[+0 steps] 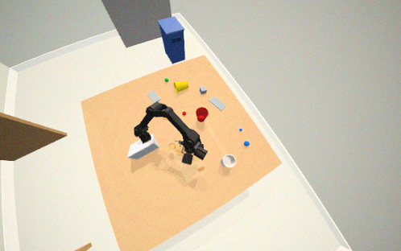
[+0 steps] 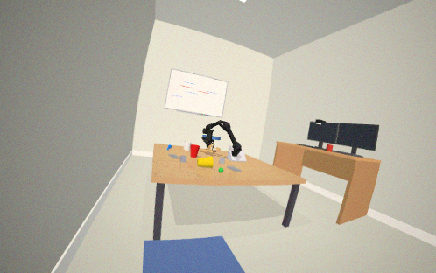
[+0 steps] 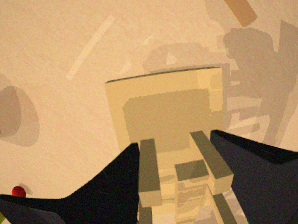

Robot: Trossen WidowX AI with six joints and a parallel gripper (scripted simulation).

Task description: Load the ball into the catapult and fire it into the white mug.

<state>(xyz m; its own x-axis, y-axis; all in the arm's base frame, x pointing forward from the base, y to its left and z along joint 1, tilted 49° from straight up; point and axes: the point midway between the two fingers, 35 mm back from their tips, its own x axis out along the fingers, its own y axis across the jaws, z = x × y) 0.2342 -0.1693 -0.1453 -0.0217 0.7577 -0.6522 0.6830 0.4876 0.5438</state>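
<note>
The red ball is 30 cm to the left of my gripper tip, 11 cm ahead of it and 6 cm below it. Round my gripper tip: white mug (20 cm to the right, 20 cm ahead, 5 cm below); tan wooden catapult (6 cm to the left, 4 cm behind, 2 cm above); small wooden block (15 cm to the right, 7 cm below, 1 cm ahead).
</note>
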